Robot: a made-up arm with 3 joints. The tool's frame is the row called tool.
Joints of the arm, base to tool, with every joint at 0 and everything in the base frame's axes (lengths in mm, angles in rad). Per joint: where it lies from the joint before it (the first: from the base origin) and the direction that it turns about. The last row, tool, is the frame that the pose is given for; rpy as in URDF.
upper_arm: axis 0.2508 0.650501 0.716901 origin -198.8 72.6 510
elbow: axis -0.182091 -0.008 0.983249 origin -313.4 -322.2 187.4
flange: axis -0.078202 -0.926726 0.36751 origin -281 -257.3 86.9
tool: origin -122.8 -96.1 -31.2 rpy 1.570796 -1.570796 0
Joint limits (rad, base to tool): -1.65..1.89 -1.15..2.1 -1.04..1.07
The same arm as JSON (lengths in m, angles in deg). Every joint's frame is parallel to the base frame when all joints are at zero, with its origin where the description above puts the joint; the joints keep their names.
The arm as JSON. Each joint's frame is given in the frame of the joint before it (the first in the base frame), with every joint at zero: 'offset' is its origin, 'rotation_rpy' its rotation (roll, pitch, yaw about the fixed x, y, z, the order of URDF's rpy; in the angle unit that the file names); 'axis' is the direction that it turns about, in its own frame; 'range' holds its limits. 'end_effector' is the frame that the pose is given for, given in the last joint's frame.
{
  "length_unit": "m",
  "angle_unit": "deg",
  "chain": [
    {
      "id": "upper_arm",
      "offset": [
        -0.1988,
        0.0726,
        0.51
      ],
      "rotation_rpy": [
        0.0,
        0.0,
        0.0
      ],
      "axis": [
        0.2508,
        0.650501,
        0.716901
      ],
      "range": [
        -94.54,
        108.29
      ]
    },
    {
      "id": "elbow",
      "offset": [
        -0.3134,
        -0.3222,
        0.1874
      ],
      "rotation_rpy": [
        0.0,
        0.0,
        0.0
      ],
      "axis": [
        -0.182109,
        -0.008,
        0.983246
      ],
      "range": [
        -65.89,
        120.32
      ]
    },
    {
      "id": "flange",
      "offset": [
        -0.281,
        -0.2573,
        0.0869
      ],
      "rotation_rpy": [
        0.0,
        0.0,
        0.0
      ],
      "axis": [
        -0.078202,
        -0.926726,
        0.36751
      ],
      "range": [
        -59.59,
        61.31
      ]
    }
  ],
  "end_effector": {
    "offset": [
      -0.1228,
      -0.0961,
      -0.0312
    ],
    "rotation_rpy": [
      90.0,
      -90.0,
      0.0
    ]
  }
}

